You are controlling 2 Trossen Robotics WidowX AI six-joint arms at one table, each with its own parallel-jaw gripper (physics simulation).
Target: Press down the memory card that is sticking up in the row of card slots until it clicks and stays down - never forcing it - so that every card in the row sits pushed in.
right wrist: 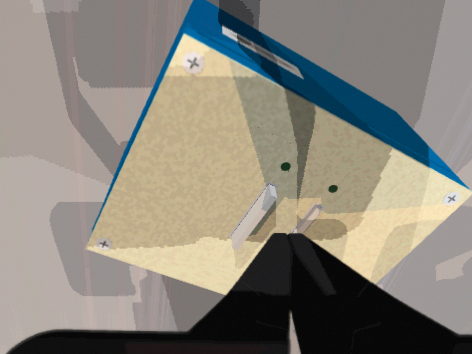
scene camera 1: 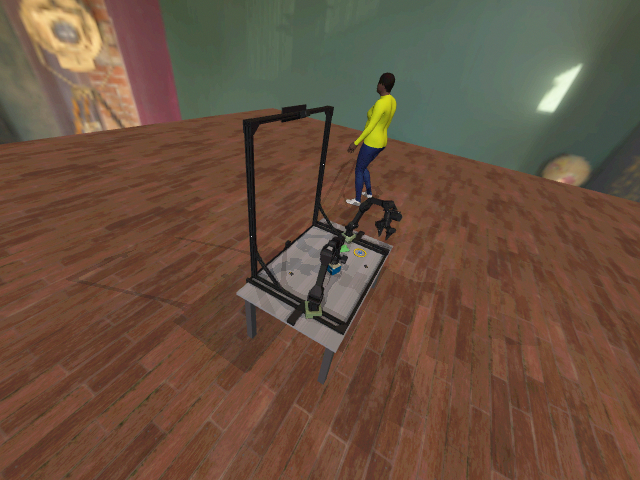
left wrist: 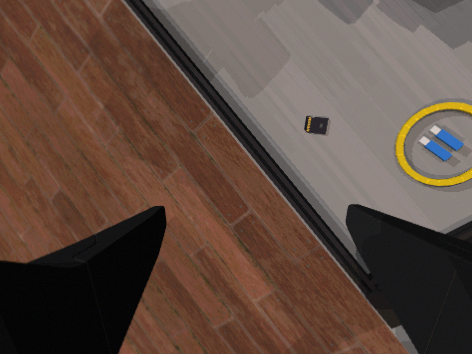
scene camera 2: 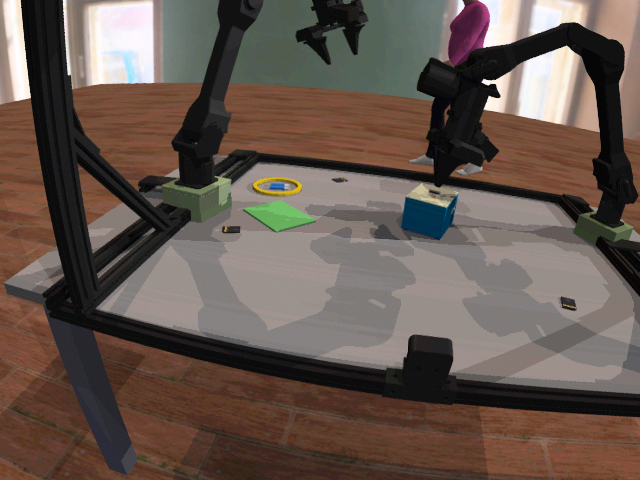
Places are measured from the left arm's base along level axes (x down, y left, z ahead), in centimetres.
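Where they show: left gripper, fingertip midpoint: (scene camera 1: 382,238) (left wrist: 256,214) (scene camera 2: 342,59); right gripper, fingertip midpoint: (right wrist: 285,247) (scene camera 2: 436,186); left arm's base at its link origin: (scene camera 1: 348,234) (scene camera 2: 196,182); right arm's base at its link origin: (scene camera 1: 313,307) (scene camera 2: 606,220).
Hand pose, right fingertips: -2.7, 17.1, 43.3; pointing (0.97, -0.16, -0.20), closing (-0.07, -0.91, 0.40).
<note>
Things, the pixels of their top centre, and the offset from my right fingertips, as dx, dy, dz. "spot": a spot on its surface instead.
- blue box at its top centre: (scene camera 2: 433,195) (scene camera 1: 333,263) +1.8, -0.1, -0.4
- left card at its top centre: (right wrist: 252,226) +1.0, +0.8, -0.4
- right card at its top centre: (right wrist: 296,235) +1.5, -1.0, -0.6
- yellow ring at its top centre: (left wrist: 444,145) (scene camera 2: 277,185) +7.7, +2.4, -35.6
- green square at a spot on its surface: (scene camera 2: 279,215) spot: +8.1, -12.0, -27.1
A blue box (scene camera 1: 334,269) (scene camera 2: 428,215) with a cream top holds the row of card slots. In the right wrist view, two pale cards stand in it side by side. The left card (right wrist: 253,217) shows a broad side face and looks the taller. The right card (right wrist: 309,218) looks lower, and its near end is hidden by the fingertips. My right gripper (right wrist: 285,247) (scene camera 2: 438,183) is shut and empty, its tips low over the box top by the right card; contact cannot be told. My left gripper (scene camera 2: 342,58) (left wrist: 256,214) is open and empty, high beyond the table's far edge.
Loose dark cards (scene camera 2: 231,229) (scene camera 2: 339,179) (scene camera 2: 568,303) (left wrist: 317,125) lie on the table. A yellow ring (scene camera 2: 277,193) (left wrist: 401,145) surrounds blue-and-white sticks (scene camera 2: 279,186) (left wrist: 447,138). A green square (scene camera 2: 279,215) lies left of the box. A black post (scene camera 2: 428,356) stands on the near rail.
</note>
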